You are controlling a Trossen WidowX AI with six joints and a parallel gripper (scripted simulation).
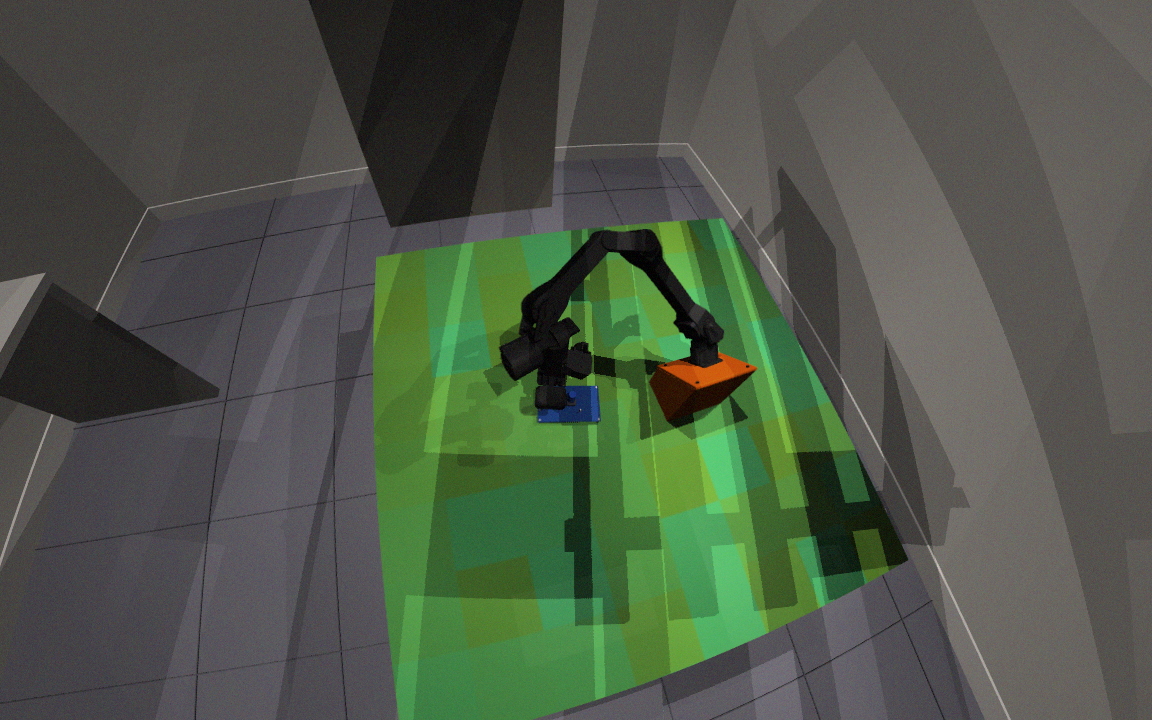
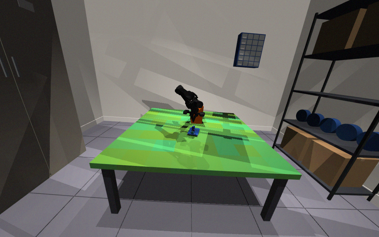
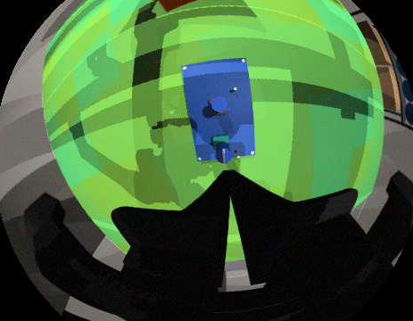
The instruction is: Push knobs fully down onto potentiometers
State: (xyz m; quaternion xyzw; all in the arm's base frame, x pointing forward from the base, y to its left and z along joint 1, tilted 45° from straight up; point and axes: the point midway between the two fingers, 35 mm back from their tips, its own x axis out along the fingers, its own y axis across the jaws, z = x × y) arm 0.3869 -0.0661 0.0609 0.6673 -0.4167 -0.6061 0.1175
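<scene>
Now: the blue knob 80 mm below my gripper tip, 50 mm behind it and 20 mm to the left of it.
</scene>
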